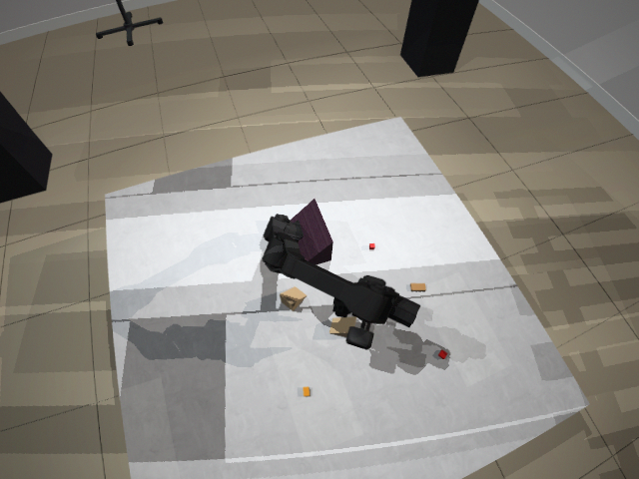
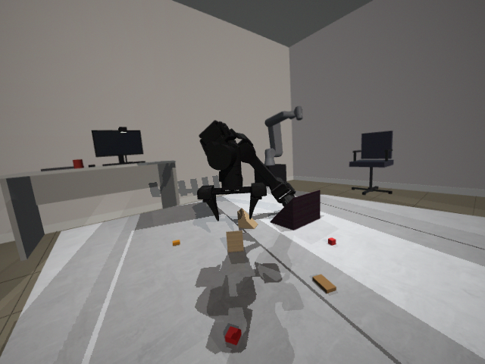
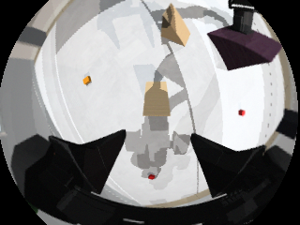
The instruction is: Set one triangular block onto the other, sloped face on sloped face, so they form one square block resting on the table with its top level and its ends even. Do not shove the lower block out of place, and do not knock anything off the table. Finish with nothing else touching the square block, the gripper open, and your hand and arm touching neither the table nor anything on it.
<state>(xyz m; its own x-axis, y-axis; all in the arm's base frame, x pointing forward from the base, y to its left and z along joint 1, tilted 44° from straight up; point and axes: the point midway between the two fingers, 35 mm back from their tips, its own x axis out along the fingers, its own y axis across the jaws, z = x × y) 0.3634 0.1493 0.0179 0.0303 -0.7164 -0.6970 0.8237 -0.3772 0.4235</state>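
Now: gripper tip 9 cm above the triangular block, 3 cm to the left of it and 1 cm past it. Also, from my gripper tip: orange block 20 cm to the right, 12 cm ahead, 10 cm below; then tan plank 24 cm to the left, 10 cm below, 7 cm behind.
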